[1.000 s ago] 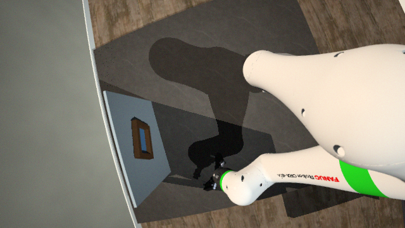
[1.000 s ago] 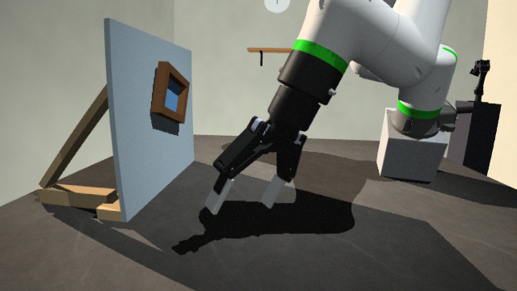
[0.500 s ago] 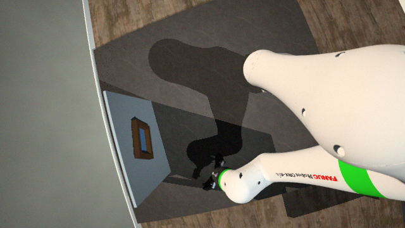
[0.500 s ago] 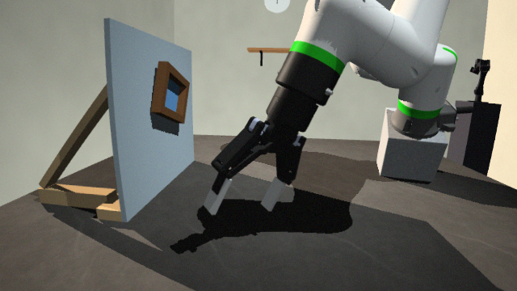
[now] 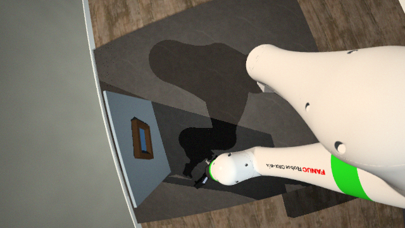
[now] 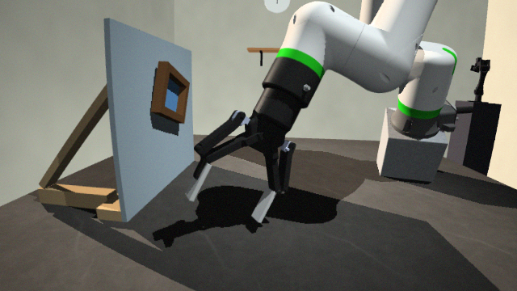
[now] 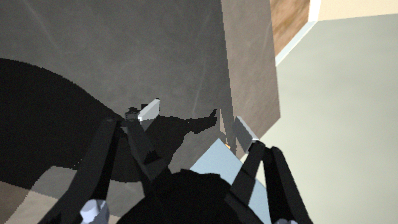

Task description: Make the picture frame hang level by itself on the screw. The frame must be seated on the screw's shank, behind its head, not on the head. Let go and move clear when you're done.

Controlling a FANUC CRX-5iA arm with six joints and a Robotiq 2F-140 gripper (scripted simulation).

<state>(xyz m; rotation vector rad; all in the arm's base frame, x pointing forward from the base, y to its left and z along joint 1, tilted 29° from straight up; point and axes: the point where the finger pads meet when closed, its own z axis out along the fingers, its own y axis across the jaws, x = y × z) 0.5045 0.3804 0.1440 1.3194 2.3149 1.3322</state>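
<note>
The picture frame lies 230 mm ahead of my hand, 250 mm to the right of it and 180 mm above it. Also, from my hand: pale blue wall panel 240 mm ahead, 250 mm to the right, 130 mm above.
</note>
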